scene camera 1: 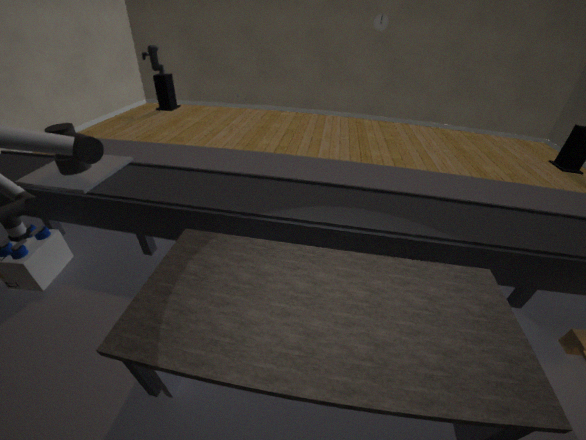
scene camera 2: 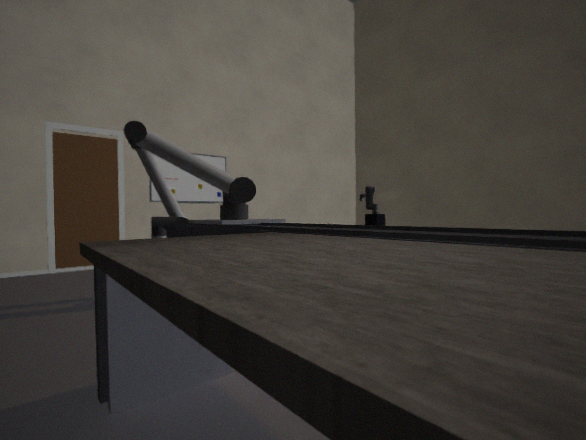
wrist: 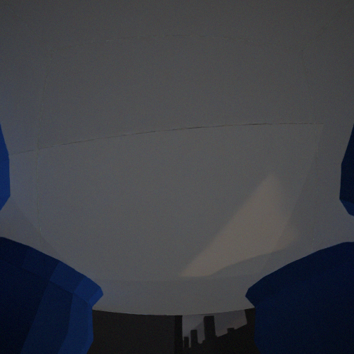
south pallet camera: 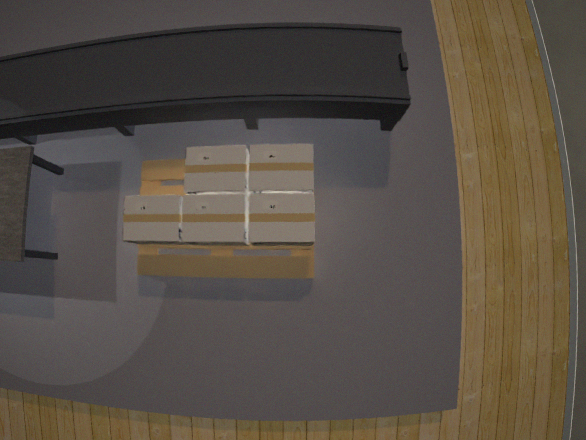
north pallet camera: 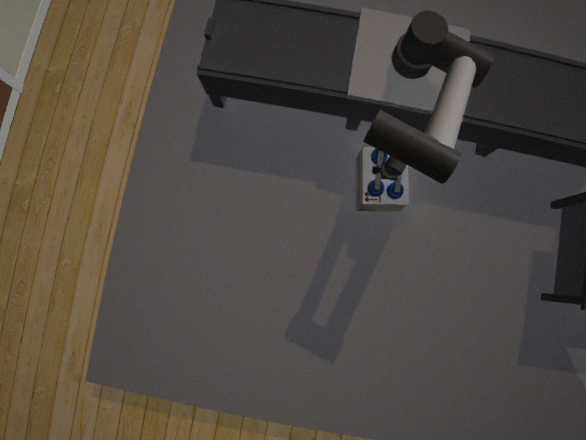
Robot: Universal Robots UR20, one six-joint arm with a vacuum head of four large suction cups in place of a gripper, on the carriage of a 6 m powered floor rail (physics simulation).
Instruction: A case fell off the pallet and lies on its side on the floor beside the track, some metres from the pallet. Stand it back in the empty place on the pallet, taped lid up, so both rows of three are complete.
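Seen in the pictures: hand at its tool point: [scene camera 1: 27, 246]; arm's base at its link origin: [scene camera 1: 76, 168] [scene camera 2: 234, 219] [north pallet camera: 411, 60].
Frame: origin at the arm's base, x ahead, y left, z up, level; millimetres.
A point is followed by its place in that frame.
Observation:
The fallen case [scene camera 1: 50, 260] @[x 649, y 143, z -428 mm] [north pallet camera: 366, 172] @[x 666, y -129, z -286 mm] [wrist: 170, 90] lies on its side on the floor beside the track, with an arrow mark on its upward face; a bit of tape shows at its left in scene camera 1. My suction gripper [scene camera 1: 24, 241] @[x 654, y -1, z -308 mm] [north pallet camera: 387, 173] @[x 654, y -1, z -308 mm] [wrist: 175, 232] sits on that face, its blue cups pressed against it, and appears shut on the case; one cup is hidden in the north pallet view. The pallet [south pallet camera: 225, 266] @[x 1277, y 4460, z -426 mm] [scene camera 1: 576, 342] @[x 634, y 3830, z -454 mm] bears five cases, taped lids up: three in the front row, two in the back row. Its bare place [south pallet camera: 162, 172] @[x 642, y 3995, z -426 mm] is at the back left.
The track [scene camera 1: 300, 195] [north pallet camera: 280, 45] [south pallet camera: 225, 65] runs behind case and pallet, with the arm's carriage [scene camera 1: 107, 167] @[x -69, y 266, z 0 mm] [north pallet camera: 372, 60] @[x 52, y -234, z 1 mm] on it. A table [scene camera 1: 320, 320] @[x 975, y 2141, z -40 mm] [scene camera 2: 350, 280] @[x 1098, y 2296, z -40 mm] [south pallet camera: 12, 200] @[x 885, y 2965, z -40 mm] stands between case and pallet, close to the track.

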